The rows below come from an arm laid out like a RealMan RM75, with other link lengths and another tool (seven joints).
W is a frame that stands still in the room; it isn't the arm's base.
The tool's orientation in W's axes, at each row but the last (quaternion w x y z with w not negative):
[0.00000, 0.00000, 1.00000, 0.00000]
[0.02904, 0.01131, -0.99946, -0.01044]
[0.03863, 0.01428, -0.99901, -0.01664]
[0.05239, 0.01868, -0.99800, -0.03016]
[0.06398, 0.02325, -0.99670, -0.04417]
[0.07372, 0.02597, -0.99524, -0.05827]
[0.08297, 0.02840, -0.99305, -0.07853]
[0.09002, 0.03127, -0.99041, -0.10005]
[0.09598, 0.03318, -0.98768, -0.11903]
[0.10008, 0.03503, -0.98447, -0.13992]
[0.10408, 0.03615, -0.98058, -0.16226]
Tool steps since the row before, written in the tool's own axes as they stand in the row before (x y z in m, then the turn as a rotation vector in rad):
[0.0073, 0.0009, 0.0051, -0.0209, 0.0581, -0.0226]
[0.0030, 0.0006, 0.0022, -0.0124, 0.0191, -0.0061]
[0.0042, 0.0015, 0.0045, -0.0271, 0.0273, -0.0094]
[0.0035, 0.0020, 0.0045, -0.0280, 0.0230, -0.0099]
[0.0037, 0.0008, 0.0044, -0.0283, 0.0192, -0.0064]
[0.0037, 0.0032, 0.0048, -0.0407, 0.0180, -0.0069]
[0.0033, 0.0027, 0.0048, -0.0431, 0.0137, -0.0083]
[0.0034, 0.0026, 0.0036, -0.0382, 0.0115, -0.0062]
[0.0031, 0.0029, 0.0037, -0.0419, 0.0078, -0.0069]
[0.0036, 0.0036, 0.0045, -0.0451, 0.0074, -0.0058]
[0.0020, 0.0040, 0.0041, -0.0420, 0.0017, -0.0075]
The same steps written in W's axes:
[-0.0073, 0.0009, -0.0051, 0.0209, 0.0581, 0.0226]
[-0.0031, 0.0006, -0.0020, 0.0123, 0.0193, 0.0058]
[-0.0046, 0.0015, -0.0041, 0.0270, 0.0278, 0.0082]
[-0.0040, 0.0021, -0.0040, 0.0281, 0.0235, 0.0084]
[-0.0043, 0.0010, -0.0038, 0.0281, 0.0200, 0.0045]
[-0.0045, 0.0035, -0.0038, 0.0405, 0.0195, 0.0031]
[-0.0042, 0.0032, -0.0037, 0.0432, 0.0152, 0.0034]
[-0.0041, 0.0030, -0.0024, 0.0381, 0.0131, 0.0017]
[-0.0039, 0.0034, -0.0023, 0.0421, 0.0097, 0.0008]
[-0.0046, 0.0043, -0.0025, 0.0450, 0.0099, -0.0009]
[-0.0030, 0.0048, -0.0021, 0.0425, 0.0037, -0.0006]

